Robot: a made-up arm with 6 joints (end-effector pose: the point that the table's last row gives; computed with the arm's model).
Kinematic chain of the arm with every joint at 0, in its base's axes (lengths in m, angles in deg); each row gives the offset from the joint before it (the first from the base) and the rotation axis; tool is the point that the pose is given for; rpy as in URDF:
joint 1: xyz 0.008 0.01 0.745 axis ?
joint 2: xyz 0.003 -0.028 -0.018 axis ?
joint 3: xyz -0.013 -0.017 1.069 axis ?
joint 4: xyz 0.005 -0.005 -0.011 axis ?
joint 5: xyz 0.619 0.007 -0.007 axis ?
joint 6: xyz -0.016 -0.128 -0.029 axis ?
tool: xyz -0.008 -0.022 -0.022 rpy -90 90 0
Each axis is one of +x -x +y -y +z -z.
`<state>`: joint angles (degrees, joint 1 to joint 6).
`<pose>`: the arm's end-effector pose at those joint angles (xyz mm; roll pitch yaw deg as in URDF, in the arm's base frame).
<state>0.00 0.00 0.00 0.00 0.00 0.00</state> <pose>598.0 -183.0 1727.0 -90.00 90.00 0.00</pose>
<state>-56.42 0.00 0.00 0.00 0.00 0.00</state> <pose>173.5 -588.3 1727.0 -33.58 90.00 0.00</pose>
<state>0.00 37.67 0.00 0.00 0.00 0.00</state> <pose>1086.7 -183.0 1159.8 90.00 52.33 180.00</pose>
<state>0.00 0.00 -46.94 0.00 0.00 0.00</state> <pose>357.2 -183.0 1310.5 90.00 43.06 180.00</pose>
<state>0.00 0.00 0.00 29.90 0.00 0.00</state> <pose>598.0 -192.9 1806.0 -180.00 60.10 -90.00</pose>
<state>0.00 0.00 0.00 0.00 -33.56 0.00</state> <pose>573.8 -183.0 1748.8 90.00 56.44 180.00</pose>
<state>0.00 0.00 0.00 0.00 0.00 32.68</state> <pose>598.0 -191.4 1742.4 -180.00 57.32 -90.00</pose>
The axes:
joint 1: +z
joint 2: +y
joint 3: -y
joint 4: -x
joint 5: -y
joint 6: -x

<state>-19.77 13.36 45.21 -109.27 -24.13 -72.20</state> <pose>752.3 -224.1 1994.3 -70.86 -50.87 164.85</pose>
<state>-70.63 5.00 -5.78 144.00 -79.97 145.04</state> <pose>291.2 -634.3 1719.3 -48.74 -3.81 -37.35</pose>
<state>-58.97 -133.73 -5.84 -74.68 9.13 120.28</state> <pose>-581.9 845.7 537.0 -54.11 -21.57 -108.58</pose>
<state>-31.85 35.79 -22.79 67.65 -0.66 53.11</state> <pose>811.2 -649.9 1151.2 117.22 -15.81 -95.11</pose>
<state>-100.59 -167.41 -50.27 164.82 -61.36 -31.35</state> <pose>169.8 493.9 163.0 -3.72 51.73 179.79</pose>
